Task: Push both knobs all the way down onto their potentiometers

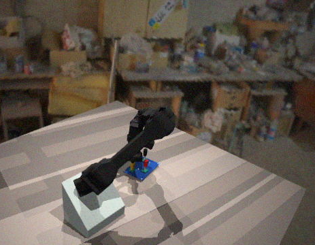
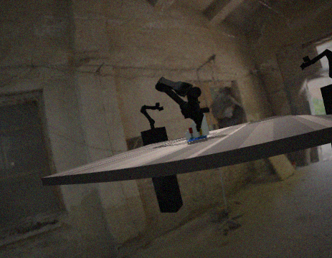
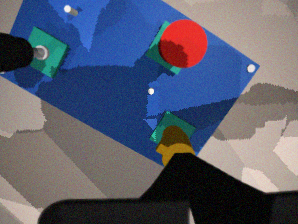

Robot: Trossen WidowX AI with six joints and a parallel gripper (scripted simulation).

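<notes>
The yellow knob lies 20 mm below my gripper tip. From my gripper tip the other things lie so: black knob 100 mm ahead, 20 mm to the left.
</notes>
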